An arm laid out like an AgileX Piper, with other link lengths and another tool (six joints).
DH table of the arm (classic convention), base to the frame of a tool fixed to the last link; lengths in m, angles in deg. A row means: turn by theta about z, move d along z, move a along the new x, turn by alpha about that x. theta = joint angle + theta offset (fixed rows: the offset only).
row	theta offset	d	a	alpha
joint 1	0	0.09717	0	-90
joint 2	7.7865	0	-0.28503	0
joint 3	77.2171	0	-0.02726	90
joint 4	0	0.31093	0	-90
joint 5	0	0	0	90
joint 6	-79.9	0.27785	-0.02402	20.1
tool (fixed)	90	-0.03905	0	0
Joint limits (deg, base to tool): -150..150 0..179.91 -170..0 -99.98..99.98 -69.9..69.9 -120..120
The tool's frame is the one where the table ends.
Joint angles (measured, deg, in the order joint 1, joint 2, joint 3, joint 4, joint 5, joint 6), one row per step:
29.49 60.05 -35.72 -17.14 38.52 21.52
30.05 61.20 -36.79 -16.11 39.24 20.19
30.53 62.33 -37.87 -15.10 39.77 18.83
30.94 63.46 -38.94 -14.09 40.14 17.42
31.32 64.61 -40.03 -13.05 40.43 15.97
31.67 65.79 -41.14 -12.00 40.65 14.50
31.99 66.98 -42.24 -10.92 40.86 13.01
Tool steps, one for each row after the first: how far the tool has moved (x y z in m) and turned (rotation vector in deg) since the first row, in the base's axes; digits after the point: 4 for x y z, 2 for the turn. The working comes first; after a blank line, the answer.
Tool pose at each row, in the base's axes (x y z in m, rotation vector in deg; the steps are taken from these numbers as rounded here):
0.2905 0.1439 0.0790 -8.69 124.88 6.50
0.2896 0.1493 0.0783 -10.08 125.82 6.86
0.2894 0.1548 0.0783 -11.45 126.54 7.34
0.2897 0.1605 0.0784 -12.83 127.11 7.89
0.2903 0.1663 0.0787 -14.20 127.61 8.51
0.2911 0.1723 0.0790 -15.57 128.04 9.18
0.2919 0.1783 0.0791 -16.92 128.46 9.88

-0.0009 0.0054 -0.0007 -0.34 0.98 1.12
-0.0011 0.0109 -0.0007 -0.57 1.76 2.26
-0.0008 0.0166 -0.0006 -0.74 2.40 3.44
-0.0002 0.0224 -0.0003 -0.85 3.00 4.63
0.0006 0.0284 0.0000 -0.92 3.54 5.84
0.0014 0.0344 0.0001 -0.96 4.08 7.04

